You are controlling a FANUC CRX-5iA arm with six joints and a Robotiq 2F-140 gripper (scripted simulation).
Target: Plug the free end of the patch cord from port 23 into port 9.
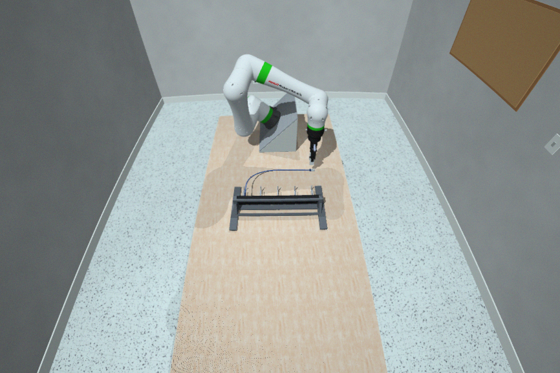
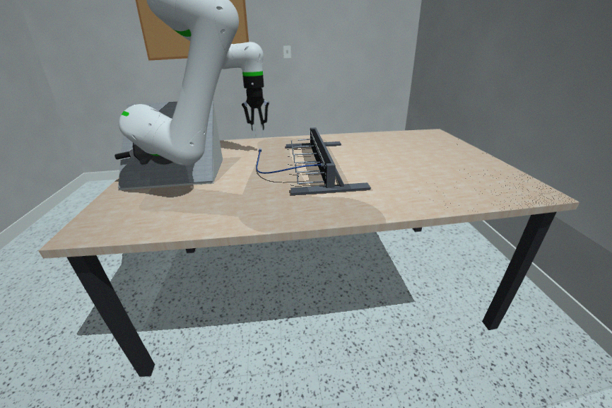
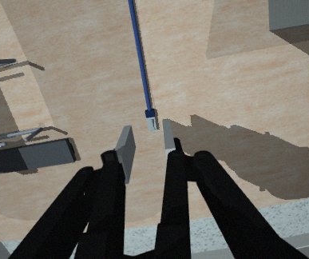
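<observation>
My hand is 1 cm to the right of the free end and 11 cm above it.
</observation>
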